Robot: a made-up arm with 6 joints. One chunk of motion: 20 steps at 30 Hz.
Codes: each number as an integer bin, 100 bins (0 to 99) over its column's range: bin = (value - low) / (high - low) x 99, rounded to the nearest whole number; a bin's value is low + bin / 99 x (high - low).
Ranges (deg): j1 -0.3..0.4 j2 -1.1..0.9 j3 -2.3..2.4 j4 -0.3..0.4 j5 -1..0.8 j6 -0.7..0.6
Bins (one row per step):
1: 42 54 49 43 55 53
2: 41 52 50 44 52 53
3: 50 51 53 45 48 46
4: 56 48 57 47 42 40
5: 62 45 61 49 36 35
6: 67 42 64 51 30 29
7: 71 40 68 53 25 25
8: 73 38 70 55 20 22
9: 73 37 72 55 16 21
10: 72 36 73 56 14 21
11: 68 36 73 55 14 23
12: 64 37 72 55 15 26
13: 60 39 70 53 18 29
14: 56 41 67 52 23 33
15: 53 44 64 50 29 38
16: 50 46 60 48 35 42
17: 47 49 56 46 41 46
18: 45 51 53 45 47 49
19: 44 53 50 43 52 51
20: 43 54 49 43 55 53
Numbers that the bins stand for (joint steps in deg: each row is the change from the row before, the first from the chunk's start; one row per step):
1: -0.003 -0.009 0.026 0.004 0.000 -0.004
2: -0.010 -0.049 0.074 0.011 -0.055 -0.004
3: 0.054 -0.070 0.216 0.018 -0.127 -0.096
4: 0.096 -0.130 0.406 0.032 -0.236 -0.175
5: 0.138 -0.191 0.596 0.046 -0.345 -0.240
6: 0.174 -0.252 0.738 0.061 -0.455 -0.319
7: 0.202 -0.292 0.928 0.075 -0.545 -0.372
8: 0.216 -0.332 1.023 0.089 -0.636 -0.411
9: 0.216 -0.353 1.118 0.089 -0.709 -0.424
10: 0.209 -0.373 1.166 0.096 -0.745 -0.424
11: 0.181 -0.373 1.166 0.089 -0.745 -0.398
12: 0.153 -0.353 1.118 0.089 -0.727 -0.359
13: 0.124 -0.312 1.023 0.075 -0.673 -0.319
14: 0.096 -0.272 0.881 0.068 -0.582 -0.267
15: 0.075 -0.211 0.738 0.054 -0.473 -0.201
16: 0.054 -0.171 0.548 0.039 -0.364 -0.148
17: 0.032 -0.110 0.359 0.025 -0.255 -0.096
18: 0.018 -0.070 0.216 0.018 -0.145 -0.057
19: 0.011 -0.029 0.074 0.004 -0.055 -0.030
20: 0.004 -0.009 0.026 0.004 0.000 -0.004

